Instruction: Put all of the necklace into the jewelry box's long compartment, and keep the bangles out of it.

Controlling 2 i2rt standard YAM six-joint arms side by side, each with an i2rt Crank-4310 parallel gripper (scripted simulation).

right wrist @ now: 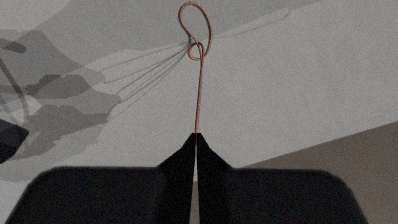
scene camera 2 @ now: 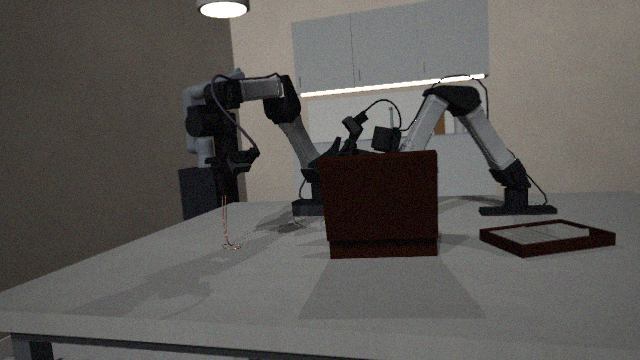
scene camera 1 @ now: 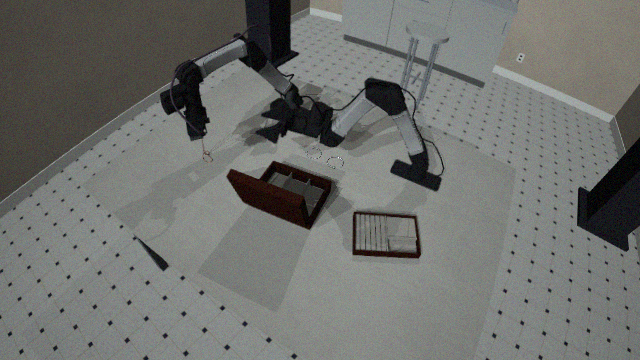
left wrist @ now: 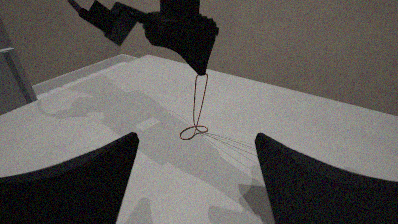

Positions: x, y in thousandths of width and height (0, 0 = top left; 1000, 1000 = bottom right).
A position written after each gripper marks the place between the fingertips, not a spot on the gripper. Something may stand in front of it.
Note:
In view: the left gripper (scene camera 1: 404, 343), the right gripper (scene camera 2: 349, 543), a jewelry box (scene camera 2: 595, 571) and a shallow tray (scene camera 2: 812, 649).
The jewelry box shows as well in scene camera 1 (scene camera 1: 416, 540). The shallow tray is seen too in scene camera 1 (scene camera 1: 624, 649). The left gripper is seen too in the left wrist view (left wrist: 494, 605). The right wrist view does not show the jewelry box: it is out of frame. The left wrist view does not show the jewelry box: it is out of frame.

